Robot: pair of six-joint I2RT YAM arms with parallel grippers.
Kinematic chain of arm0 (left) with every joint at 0, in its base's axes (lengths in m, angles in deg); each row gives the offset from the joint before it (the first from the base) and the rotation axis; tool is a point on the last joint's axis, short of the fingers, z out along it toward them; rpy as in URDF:
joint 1: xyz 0 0 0.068 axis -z
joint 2: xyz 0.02 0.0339 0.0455 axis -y
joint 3: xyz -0.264 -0.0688 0 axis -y
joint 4: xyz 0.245 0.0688 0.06 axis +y
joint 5: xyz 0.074 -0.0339 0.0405 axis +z
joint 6: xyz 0.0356 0 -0.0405 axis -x
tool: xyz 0 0 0 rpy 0 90 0
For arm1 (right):
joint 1: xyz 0 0 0.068 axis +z
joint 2: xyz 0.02 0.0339 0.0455 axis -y
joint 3: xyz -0.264 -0.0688 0 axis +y
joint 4: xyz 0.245 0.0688 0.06 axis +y
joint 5: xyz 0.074 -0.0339 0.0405 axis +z
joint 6: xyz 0.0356 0 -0.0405 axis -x
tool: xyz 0 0 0 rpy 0 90 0
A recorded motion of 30 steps. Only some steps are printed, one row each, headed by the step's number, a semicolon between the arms.
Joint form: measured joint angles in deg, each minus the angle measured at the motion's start. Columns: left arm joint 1, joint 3, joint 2, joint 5, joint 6, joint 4; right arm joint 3, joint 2, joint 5, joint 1, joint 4, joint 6.
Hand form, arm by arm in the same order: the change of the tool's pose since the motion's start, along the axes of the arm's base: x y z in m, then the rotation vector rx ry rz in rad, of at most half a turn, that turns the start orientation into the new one. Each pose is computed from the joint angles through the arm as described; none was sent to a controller.
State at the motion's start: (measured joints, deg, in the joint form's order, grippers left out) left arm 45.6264 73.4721 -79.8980 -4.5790 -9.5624 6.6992; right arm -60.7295 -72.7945 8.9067 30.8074 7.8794 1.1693
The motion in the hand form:
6: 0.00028 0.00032 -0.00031 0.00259 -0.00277 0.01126; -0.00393 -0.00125 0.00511 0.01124 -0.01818 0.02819
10: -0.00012 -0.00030 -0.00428 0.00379 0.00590 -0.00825; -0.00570 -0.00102 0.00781 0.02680 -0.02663 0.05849
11: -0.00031 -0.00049 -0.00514 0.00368 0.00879 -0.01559; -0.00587 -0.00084 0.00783 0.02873 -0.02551 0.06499
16: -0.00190 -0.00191 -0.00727 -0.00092 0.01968 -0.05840; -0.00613 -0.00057 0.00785 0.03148 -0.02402 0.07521
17: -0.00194 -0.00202 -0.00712 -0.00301 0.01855 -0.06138; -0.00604 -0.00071 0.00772 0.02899 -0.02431 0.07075
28: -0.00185 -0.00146 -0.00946 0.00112 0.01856 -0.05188; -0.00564 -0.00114 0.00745 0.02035 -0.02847 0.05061
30: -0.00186 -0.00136 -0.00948 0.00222 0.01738 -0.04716; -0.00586 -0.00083 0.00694 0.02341 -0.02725 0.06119
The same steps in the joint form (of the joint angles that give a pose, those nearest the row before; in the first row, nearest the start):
6: 0.00 -0.09 0.02 0.68 -0.07 -0.07; 0.00 1.01 1.53 0.00 -0.13 0.52
10: 0.00 -0.83 0.02 -0.48 -0.02 -0.42; 0.00 1.38 3.34 0.00 -0.61 0.59
11: 0.00 -0.98 0.02 -0.92 0.00 -0.46; 0.00 1.38 3.74 0.00 -0.61 0.59
16: 0.11 -1.38 0.02 -3.34 0.07 -0.61; 0.00 1.38 4.35 0.00 -0.61 0.61
17: 0.11 -1.40 0.02 -3.52 0.07 -0.77; 0.00 1.38 4.06 0.00 -0.55 0.66
28: 0.09 -1.95 0.13 -2.97 0.02 -1.03; 0.02 1.38 2.75 0.04 -0.50 0.79
30: 0.11 -1.97 0.15 -2.67 0.00 -1.03; 0.15 1.38 3.39 0.04 -0.66 0.81

